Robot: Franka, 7 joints.
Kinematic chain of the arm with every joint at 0, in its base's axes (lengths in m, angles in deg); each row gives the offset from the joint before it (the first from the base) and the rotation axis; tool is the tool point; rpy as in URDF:
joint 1: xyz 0 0 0.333 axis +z
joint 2: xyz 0 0 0 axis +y
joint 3: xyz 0 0 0.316 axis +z
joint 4: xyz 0.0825 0 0 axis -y
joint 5: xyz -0.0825 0 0.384 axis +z
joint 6: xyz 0 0 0 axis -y
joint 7: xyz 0.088 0 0 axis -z
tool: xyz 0 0 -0.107 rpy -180 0 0
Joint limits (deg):
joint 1: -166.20..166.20
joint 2: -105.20..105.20
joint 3: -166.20..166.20
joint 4: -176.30..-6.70
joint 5: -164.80..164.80
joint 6: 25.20..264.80
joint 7: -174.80..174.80
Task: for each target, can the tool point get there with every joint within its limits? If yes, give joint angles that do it. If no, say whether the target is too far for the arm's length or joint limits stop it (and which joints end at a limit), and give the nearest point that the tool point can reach.
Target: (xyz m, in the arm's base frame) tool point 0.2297 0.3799 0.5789
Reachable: yes | joints 120.63 -48.96 -50.65 -134.53 14.73 137.38 -121.36
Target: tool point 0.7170 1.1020 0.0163
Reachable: no: too far | nearest point 0.4549 0.6991 0.1321 | short by 0.494 m
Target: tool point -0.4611 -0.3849 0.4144
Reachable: yes | joints -12.68 -71.93 -111.03 -92.00 -95.35 235.04 -74.63
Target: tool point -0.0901 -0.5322 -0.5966
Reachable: no: too far | nearest point -0.0754 -0.4454 -0.3334 | short by 0.278 m
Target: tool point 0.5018 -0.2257 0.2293
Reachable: yes | joints 38.30 85.00 -91.11 -108.39 -99.98 221.74 -122.47
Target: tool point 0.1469 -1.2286 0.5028
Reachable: no: too far | nearest point 0.1009 -0.8439 0.4496 | short by 0.391 m
